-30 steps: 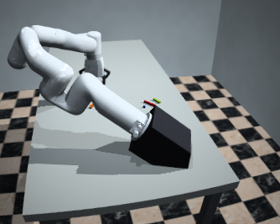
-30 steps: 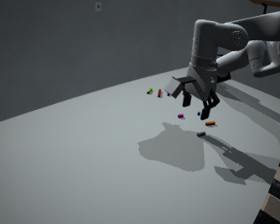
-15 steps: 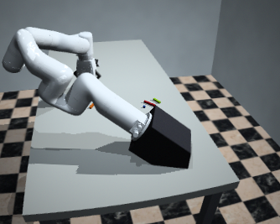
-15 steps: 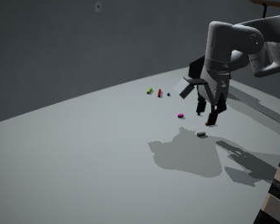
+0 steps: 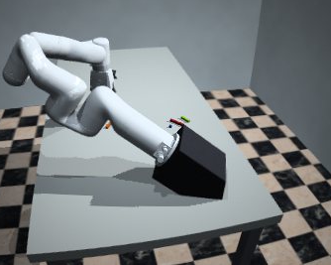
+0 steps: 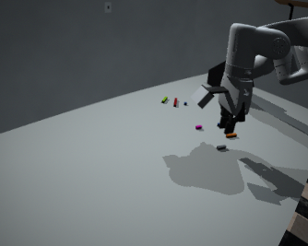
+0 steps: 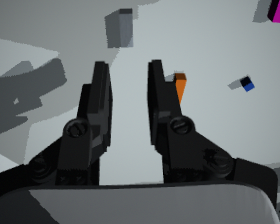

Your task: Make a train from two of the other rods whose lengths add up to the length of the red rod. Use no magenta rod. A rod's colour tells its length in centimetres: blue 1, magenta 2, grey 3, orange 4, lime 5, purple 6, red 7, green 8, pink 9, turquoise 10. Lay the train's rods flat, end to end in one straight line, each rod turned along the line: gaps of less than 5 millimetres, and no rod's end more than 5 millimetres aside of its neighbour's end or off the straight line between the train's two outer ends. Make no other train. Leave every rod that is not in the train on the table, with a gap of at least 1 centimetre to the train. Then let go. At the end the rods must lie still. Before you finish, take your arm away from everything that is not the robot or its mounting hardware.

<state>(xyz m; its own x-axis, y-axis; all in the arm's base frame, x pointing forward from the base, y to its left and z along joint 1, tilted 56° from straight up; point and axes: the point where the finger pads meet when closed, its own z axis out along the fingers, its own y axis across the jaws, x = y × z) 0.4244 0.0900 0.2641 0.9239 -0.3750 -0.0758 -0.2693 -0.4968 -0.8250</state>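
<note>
Right now my hand is 8 cm above the grey rod. Round my hand: red rod: 33 cm to the right, 8 cm below, 6 cm behind; magenta rod: 13 cm to the right, 8 cm below, 1 cm behind; orange rod: 8 cm below, 8 cm behind, 3 cm to the right.
</note>
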